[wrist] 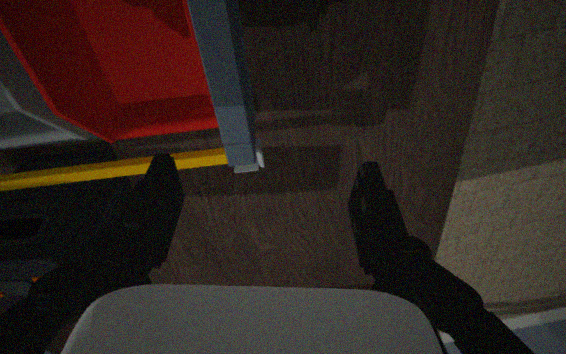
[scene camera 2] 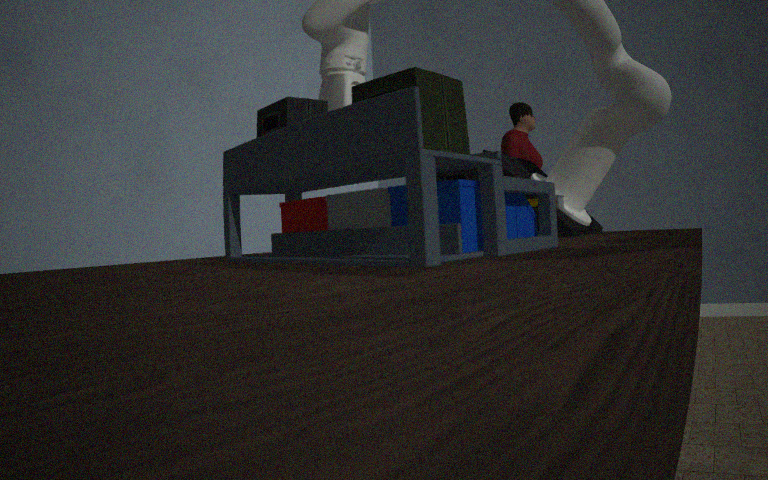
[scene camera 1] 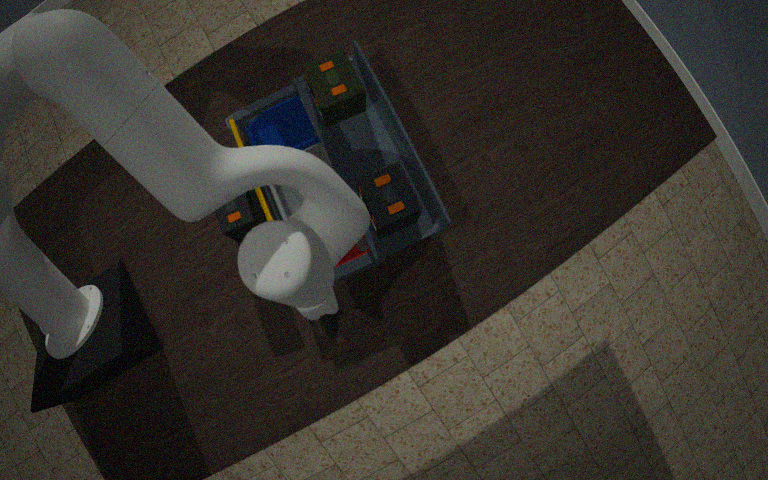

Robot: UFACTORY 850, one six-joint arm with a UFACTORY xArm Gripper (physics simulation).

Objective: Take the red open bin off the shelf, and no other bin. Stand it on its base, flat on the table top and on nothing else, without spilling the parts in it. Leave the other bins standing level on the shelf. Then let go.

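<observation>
The red open bin (scene camera 1: 352, 255) (scene camera 2: 304, 215) (wrist: 145, 60) stands in the end bay of the grey-blue shelf (scene camera 1: 407, 152) (scene camera 2: 328, 152) (wrist: 220, 75), inside its end rail. In scene camera 1 the arm hides most of it. The parts in it cannot be made out. A grey bin (scene camera 2: 359, 208) (wrist: 30, 117) stands beside it, and a blue bin (scene camera 1: 283, 121) (scene camera 2: 459, 209) stands at the other end. My gripper (wrist: 267, 179) is open and empty at the shelf's front corner. Its left finger overlaps the yellow front strip in the wrist view; its right finger is outside the shelf's end.
A green case (scene camera 1: 336, 101) (scene camera 2: 444, 113) and a dark case (scene camera 1: 390, 195) (scene camera 2: 288, 116) stand on top of the shelf. Another dark case (scene camera 1: 237, 212) is by the yellow strip (scene camera 1: 263, 203) (wrist: 200, 158) at the shelf's front. The table edge lies beyond the right finger.
</observation>
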